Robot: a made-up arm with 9 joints. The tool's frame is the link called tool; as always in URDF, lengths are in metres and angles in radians. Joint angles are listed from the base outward. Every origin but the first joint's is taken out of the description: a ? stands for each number. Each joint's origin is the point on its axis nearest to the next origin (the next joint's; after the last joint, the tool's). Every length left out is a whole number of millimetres.
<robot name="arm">
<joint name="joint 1" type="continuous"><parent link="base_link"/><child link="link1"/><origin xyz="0.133 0.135 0.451" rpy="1.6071 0.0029 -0.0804"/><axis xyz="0 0 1"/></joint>
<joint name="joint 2" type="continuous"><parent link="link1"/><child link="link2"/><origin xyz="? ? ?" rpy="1.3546 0.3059 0.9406"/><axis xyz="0 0 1"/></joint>
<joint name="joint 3" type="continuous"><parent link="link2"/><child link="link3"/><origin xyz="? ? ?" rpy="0.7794 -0.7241 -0.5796"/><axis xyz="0 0 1"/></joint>
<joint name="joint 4" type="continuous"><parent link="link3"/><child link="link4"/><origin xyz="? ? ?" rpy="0.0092 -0.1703 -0.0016"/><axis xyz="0 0 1"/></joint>
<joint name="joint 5" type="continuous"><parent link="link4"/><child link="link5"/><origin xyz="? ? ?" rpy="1.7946 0.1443 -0.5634"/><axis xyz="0 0 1"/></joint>
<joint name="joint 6" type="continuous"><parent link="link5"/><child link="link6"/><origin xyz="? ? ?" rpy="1.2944 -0.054 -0.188"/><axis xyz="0 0 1"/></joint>
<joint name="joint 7" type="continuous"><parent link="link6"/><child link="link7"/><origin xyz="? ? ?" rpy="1.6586 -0.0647 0.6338"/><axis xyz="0 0 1"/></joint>
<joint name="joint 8" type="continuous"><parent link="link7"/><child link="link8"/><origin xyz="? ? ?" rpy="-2.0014 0.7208 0.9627"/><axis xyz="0 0 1"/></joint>
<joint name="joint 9" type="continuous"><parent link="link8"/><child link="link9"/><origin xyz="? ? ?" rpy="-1.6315 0.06 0.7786"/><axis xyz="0 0 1"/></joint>
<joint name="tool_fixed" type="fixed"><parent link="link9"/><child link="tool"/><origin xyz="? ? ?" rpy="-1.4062 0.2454 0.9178"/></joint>
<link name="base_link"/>
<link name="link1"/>
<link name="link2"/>
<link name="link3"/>
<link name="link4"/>
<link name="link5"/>
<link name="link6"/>
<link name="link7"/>
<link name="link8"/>
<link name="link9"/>
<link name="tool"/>
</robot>
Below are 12 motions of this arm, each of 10 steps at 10 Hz.
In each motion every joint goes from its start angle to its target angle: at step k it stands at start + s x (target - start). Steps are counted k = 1, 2, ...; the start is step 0. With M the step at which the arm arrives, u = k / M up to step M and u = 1 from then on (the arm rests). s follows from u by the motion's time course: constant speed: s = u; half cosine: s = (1 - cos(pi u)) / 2; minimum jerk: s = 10 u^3 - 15 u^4 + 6 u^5.
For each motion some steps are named. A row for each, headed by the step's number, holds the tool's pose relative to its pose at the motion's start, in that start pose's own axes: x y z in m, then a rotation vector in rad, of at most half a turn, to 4 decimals.
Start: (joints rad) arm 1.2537 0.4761 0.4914 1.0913 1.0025 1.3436 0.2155 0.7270 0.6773
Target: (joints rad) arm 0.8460 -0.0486 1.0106 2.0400 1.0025 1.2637 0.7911 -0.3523 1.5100
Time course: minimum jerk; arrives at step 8
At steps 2, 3, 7, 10:
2: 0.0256 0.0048 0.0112 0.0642 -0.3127 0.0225
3: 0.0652 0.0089 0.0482 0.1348 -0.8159 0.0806
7: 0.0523 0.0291 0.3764 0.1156 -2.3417 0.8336
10: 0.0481 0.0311 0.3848 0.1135 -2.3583 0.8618

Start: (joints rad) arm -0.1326 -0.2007 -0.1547 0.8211 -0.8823 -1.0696 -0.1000 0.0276 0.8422
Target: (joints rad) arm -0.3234 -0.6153 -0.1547 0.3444 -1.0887 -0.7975 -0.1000 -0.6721 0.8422
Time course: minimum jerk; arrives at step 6
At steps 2, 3, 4, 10:
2: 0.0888 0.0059 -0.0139 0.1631 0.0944 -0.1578
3: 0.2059 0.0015 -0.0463 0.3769 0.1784 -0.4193
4: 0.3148 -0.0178 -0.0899 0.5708 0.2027 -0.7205
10: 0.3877 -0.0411 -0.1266 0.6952 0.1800 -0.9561

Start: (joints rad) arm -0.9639 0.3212 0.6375 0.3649 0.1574 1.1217 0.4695 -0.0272 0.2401
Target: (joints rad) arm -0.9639 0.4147 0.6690 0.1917 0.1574 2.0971 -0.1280 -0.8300 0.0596
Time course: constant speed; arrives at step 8
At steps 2, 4, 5, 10:
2: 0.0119 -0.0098 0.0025 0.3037 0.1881 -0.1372
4: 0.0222 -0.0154 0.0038 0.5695 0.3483 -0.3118
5: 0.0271 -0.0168 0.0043 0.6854 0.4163 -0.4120
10: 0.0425 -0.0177 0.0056 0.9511 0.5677 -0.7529

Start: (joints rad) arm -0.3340 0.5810 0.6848 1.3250 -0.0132 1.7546 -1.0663 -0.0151 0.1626
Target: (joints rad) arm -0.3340 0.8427 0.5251 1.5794 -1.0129 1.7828 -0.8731 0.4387 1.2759
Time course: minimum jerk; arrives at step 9
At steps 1, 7, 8, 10:
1: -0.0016 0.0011 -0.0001 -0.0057 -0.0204 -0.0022
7: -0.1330 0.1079 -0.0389 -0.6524 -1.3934 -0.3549
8: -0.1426 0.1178 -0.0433 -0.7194 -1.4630 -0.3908
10: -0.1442 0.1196 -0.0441 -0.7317 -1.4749 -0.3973

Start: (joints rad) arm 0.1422 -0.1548 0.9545 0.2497 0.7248 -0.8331 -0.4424 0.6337 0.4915
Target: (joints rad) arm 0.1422 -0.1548 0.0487 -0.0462 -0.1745 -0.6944 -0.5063 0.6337 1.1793
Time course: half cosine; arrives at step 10
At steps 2, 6, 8, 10:
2: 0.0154 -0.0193 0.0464 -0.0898 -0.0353 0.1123
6: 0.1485 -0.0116 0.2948 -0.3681 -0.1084 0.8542
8: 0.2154 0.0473 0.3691 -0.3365 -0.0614 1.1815
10: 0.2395 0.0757 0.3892 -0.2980 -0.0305 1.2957

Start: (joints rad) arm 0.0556 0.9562 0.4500 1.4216 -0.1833 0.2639 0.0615 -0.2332 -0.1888
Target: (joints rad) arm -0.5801 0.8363 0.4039 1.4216 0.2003 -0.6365 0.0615 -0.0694 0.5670
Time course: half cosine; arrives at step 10
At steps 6, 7, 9, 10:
6: 0.0683 -0.0094 -0.0820 -0.4623 -1.1281 -0.1966
7: 0.0882 -0.0124 -0.0970 -0.6129 -1.3533 -0.2411
9: 0.1167 -0.0174 -0.1146 -0.8408 -1.6315 -0.2953
10: 0.1207 -0.0182 -0.1168 -0.8744 -1.6673 -0.3021

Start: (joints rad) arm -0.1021 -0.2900 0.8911 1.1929 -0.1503 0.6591 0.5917 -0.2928 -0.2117
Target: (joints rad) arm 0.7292 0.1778 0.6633 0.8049 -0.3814 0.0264 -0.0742 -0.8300 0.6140
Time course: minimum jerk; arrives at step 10
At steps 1, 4, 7, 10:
1: -0.0004 -0.0016 -0.0023 -0.0055 -0.0099 0.0076
4: -0.0137 -0.0743 -0.0731 -0.1535 -0.3570 0.3369
7: -0.0115 -0.2443 -0.1214 -0.0718 -0.8309 1.0581
10: -0.0015 -0.3002 -0.1159 0.0722 -0.9235 1.2879

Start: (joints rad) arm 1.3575 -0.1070 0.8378 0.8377 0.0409 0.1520 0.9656 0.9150 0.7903
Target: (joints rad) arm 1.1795 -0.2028 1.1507 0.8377 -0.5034 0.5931 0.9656 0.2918 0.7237
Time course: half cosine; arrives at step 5
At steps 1, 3, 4, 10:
1: 0.0170 -0.0050 -0.0079 0.0471 0.0083 0.0283
3: 0.1147 -0.0322 -0.0552 0.3166 0.1559 0.1589
4: 0.1548 -0.0431 -0.0779 0.4305 0.2692 0.1830
10: 0.1691 -0.0471 -0.0869 0.4722 0.3185 0.1845

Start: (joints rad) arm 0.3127 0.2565 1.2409 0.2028 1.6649 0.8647 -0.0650 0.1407 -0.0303
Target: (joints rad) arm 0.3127 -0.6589 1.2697 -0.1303 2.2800 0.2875 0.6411 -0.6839 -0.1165
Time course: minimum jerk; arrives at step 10
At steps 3, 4, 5, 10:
3: -0.0737 -0.0319 -0.0881 0.2292 -0.1838 0.1382
4: -0.1301 -0.0442 -0.1831 0.4076 -0.3857 0.2804
5: -0.1770 -0.0371 -0.3023 0.5605 -0.6522 0.4591
10: -0.1926 0.0767 -0.6061 0.5819 -1.4501 0.9392

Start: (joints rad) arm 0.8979 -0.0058 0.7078 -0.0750 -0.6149 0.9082 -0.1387 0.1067 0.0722
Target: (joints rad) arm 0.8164 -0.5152 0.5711 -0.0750 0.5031 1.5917 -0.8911 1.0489 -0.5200
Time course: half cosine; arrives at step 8
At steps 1, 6, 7, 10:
1: -0.0064 0.0012 0.0031 0.0255 0.0908 -0.0503
6: -0.0600 0.0522 -0.0136 -0.1569 2.3414 -0.3372
7: -0.0743 0.0756 -0.0333 -0.3341 2.5958 -0.2207
10: -0.0810 0.0856 -0.0401 -0.4073 2.6746 -0.1689

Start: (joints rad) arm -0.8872 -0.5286 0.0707 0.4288 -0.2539 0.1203 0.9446 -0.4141 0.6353
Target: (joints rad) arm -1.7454 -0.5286 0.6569 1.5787 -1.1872 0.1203 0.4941 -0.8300 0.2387
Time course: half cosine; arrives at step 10
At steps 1, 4, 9, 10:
1: 0.0085 -0.0035 -0.0024 -0.0253 -0.0006 0.0129
4: 0.1364 -0.0532 -0.0032 -0.3911 -0.0231 0.0577
9: 0.3607 -0.1932 0.1757 -1.0165 -0.0579 -0.5129
10: 0.3654 -0.2003 0.1866 -1.0317 -0.0561 -0.5499

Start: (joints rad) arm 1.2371 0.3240 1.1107 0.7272 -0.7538 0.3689 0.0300 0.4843 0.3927
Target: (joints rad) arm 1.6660 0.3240 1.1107 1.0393 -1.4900 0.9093 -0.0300 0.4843 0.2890
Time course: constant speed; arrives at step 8
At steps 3, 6, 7, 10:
3: -0.0101 0.0227 0.0082 -0.2819 -0.0256 0.0809
6: -0.0325 0.0613 0.0073 -0.5706 -0.0543 0.0463
7: -0.0416 0.0766 0.0036 -0.6622 -0.0648 0.0088
10: -0.0509 0.0926 -0.0022 -0.7494 -0.0758 -0.0414

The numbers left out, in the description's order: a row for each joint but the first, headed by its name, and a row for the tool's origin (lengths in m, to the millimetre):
joint 2: 0.088 0.324 0
joint 3: -0.328 0.069 0
joint 4: -0.078 -0.117 0
joint 5: -0.28 0.196 0
joint 6: 0.047 0.077 0
joint 7: 0.012 -0.089 0
joint 8: 0.015 0.005 0
joint 9: -0.068 0.027 0
tool: 0.01 -0.024 0

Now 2 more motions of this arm.
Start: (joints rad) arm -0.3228 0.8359 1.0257 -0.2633 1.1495 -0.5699 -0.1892 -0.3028 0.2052
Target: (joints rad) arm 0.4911 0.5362 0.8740 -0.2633 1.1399 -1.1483 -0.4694 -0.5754 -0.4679
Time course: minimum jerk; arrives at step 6
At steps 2, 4, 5, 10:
2: -0.0157 0.0088 0.0939 -0.0740 0.1029 0.0306
4: 0.0127 0.0833 0.3423 -0.2802 0.4145 0.2101
5: 0.0388 0.1198 0.4073 -0.3447 0.5250 0.2876
10: 0.0449 0.1279 0.4198 -0.3581 0.5487 0.3044

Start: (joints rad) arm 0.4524 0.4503 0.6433 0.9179 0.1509 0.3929 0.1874 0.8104 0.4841
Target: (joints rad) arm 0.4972 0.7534 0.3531 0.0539 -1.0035 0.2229 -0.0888 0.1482 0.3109
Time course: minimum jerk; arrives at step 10
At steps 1, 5, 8, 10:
1: -0.0010 -0.0005 0.0014 -0.0004 0.0011 0.0081
5: -0.0270 -0.0506 0.0779 0.0369 0.0034 0.5467
8: -0.0014 -0.1141 0.1303 0.1911 -0.0461 1.1423
10: 0.0054 -0.1225 0.1359 0.2200 -0.0526 1.2268

